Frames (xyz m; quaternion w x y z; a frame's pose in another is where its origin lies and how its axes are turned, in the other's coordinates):
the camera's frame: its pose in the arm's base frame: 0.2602 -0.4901 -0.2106 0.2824 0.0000 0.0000 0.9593
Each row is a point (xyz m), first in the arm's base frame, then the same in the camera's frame.
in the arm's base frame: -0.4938 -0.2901 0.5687
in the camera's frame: 0.7421 0.2404 0.7793
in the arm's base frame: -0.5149 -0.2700 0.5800
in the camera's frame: 0.7707 0.2350 0.7906
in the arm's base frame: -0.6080 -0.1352 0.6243
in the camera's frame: 0.9220 0.1721 0.8349
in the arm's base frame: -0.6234 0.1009 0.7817
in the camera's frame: 1.0629 -0.0180 0.9923
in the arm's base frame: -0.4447 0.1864 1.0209
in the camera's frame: 0.9590 -0.1867 1.2315
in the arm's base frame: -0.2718 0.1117 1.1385
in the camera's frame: 0.7732 -0.2176 1.3491
